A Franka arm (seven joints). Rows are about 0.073 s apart.
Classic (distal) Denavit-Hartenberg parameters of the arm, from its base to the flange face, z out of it. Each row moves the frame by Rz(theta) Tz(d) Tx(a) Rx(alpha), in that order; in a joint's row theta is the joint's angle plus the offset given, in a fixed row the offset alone. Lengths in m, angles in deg.
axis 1: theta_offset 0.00; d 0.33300; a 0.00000; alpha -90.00
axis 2: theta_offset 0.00; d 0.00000; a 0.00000; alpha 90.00
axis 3: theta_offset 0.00; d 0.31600; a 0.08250; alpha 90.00
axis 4: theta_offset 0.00; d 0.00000; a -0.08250; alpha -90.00
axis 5: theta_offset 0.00; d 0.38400; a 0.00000; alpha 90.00
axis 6: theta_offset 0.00; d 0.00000; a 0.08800; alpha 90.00
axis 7: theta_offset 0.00; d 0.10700; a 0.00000; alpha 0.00
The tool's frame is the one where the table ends.
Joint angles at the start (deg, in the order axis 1, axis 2, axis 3, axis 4, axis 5, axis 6, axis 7):
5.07, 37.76, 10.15, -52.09, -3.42, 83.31, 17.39
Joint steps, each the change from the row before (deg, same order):
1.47, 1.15, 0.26, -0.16, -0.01, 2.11, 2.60
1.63, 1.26, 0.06, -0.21, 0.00, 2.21, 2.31
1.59, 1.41, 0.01, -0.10, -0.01, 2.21, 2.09
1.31, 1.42, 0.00, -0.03, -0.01, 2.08, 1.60
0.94, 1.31, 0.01, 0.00, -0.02, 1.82, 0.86
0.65, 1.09, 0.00, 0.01, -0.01, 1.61, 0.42
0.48, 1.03, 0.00, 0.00, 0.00, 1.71, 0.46
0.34, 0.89, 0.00, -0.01, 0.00, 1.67, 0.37
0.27, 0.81, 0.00, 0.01, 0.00, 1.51, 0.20
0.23, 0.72, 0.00, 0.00, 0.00, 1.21, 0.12
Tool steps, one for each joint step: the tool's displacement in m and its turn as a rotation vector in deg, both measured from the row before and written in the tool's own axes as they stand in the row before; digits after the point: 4 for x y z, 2 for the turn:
0.0029, -0.0214, 0.0127, 0.38, 0.66, 0.95
0.0019, -0.0220, 0.0148, 0.31, 0.59, 0.68
0.0014, -0.0212, 0.0162, 0.33, 0.54, 0.56
0.0013, -0.0176, 0.0161, 0.34, 0.46, 0.37
0.0015, -0.0129, 0.0148, 0.32, 0.36, -0.01
0.0017, -0.0091, 0.0121, 0.33, 0.39, -0.16
0.0023, -0.0071, 0.0113, 0.42, 0.52, 0.05
0.0024, -0.0053, 0.0096, 0.46, 0.61, 0.09
0.0022, -0.0042, 0.0086, 0.43, 0.57, -0.01
0.0015, -0.0034, 0.0080, 0.31, 0.38, -0.05

